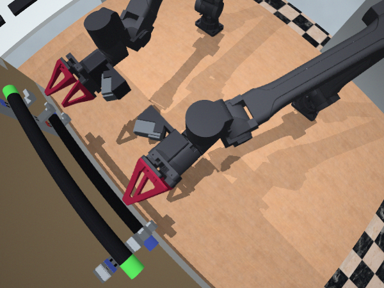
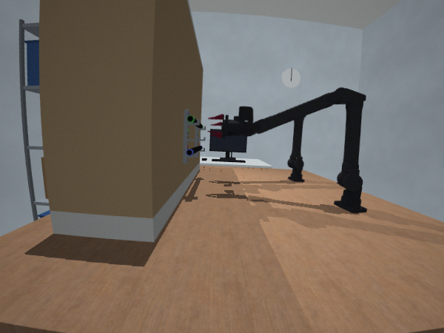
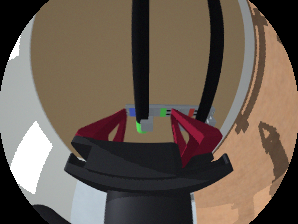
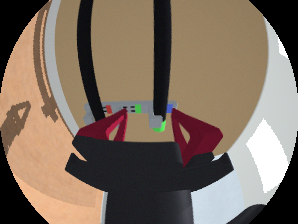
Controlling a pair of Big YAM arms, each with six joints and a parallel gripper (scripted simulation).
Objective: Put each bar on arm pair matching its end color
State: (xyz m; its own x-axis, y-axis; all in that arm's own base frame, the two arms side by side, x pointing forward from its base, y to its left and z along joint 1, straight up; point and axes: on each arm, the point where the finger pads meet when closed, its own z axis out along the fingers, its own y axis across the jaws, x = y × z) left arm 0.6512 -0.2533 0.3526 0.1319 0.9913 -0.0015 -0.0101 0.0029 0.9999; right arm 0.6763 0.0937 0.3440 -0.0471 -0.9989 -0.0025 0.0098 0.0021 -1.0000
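My right hand is 80 mm short of the green-ended bar, 150 mm to the right of it and 20 mm below it. The rest, counted from my right hand: brown wall 270 mm ahead, 160 mm to the left, 110 mm above; then blue-ended bar 80 mm ahead, 150 mm to the left, 130 mm below.
Right now the green-ended bar is 150 mm to the right of my left hand, 80 mm ahead of it and 20 mm above it. Also, from my left hand: brown wall: 260 mm ahead, 130 mm to the right, 100 mm above; then blue-ended bar: 150 mm to the right, 130 mm below, 80 mm ahead.
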